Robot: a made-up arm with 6 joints.
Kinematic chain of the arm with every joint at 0, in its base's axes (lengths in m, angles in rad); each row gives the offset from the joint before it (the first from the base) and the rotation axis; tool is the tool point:
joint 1: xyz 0 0 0.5 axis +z
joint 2: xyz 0.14 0 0 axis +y
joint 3: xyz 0 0 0.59 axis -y
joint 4: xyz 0 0 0.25 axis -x
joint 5: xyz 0.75 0 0 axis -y
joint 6: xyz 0.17 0 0 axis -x
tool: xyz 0 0 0
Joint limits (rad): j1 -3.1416..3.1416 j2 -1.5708..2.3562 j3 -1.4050..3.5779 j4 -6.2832..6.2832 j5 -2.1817..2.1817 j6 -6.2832..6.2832
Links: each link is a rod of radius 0.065 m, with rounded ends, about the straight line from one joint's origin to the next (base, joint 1, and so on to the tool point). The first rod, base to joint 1, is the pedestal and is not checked.
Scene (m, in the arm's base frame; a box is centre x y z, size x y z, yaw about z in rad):
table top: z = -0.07
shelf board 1: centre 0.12 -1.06 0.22 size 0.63 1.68 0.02 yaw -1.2
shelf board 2: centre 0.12 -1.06 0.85 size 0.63 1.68 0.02 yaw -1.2
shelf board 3: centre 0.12 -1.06 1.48 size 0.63 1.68 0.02 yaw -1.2
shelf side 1: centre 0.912 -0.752 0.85 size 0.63 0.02 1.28 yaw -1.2
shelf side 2: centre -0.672 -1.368 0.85 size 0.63 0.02 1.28 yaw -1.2
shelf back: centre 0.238 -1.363 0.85 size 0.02 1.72 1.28 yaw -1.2
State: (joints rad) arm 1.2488 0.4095 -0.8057 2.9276 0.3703 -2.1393
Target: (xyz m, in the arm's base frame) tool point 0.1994 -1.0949 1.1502
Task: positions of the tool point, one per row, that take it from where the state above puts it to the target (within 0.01 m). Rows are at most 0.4 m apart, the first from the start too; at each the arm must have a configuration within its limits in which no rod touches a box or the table.
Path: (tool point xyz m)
1: 0.5401 0.7714 0.4662
2: 0.7538 0.5814 0.6960
3: 0.8398 0.3114 0.9267
4: 0.7726 0.0424 1.1389
5: 0.6931 -0.1984 1.1493
6: 0.5476 -0.3846 1.1555
7: 0.3618 -0.5019 1.1576
8: 0.1632 -0.5461 1.1558
9: -0.0231 -0.5227 1.1502
10: 0.0208 -0.6992 1.2081
11: 0.0942 -0.8975 1.2107
12: 0.1994 -1.0949 1.1503

